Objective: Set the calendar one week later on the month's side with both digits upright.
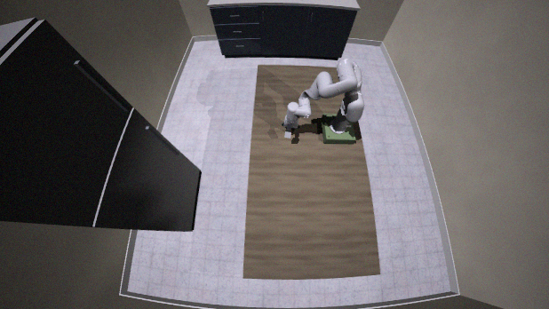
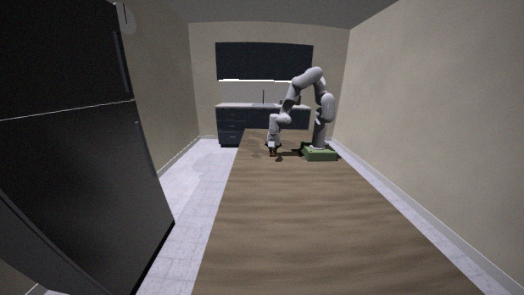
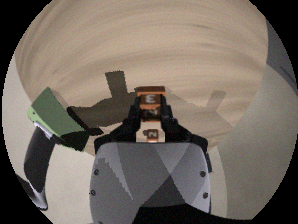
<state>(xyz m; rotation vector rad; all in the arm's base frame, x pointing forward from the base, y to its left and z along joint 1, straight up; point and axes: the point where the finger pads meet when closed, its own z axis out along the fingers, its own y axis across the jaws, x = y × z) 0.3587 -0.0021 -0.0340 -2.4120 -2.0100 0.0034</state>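
The calendar cube is 10 mm below my hand. The rest, counted from my hand: calendar tray (20 mm to the right, 30 mm below).
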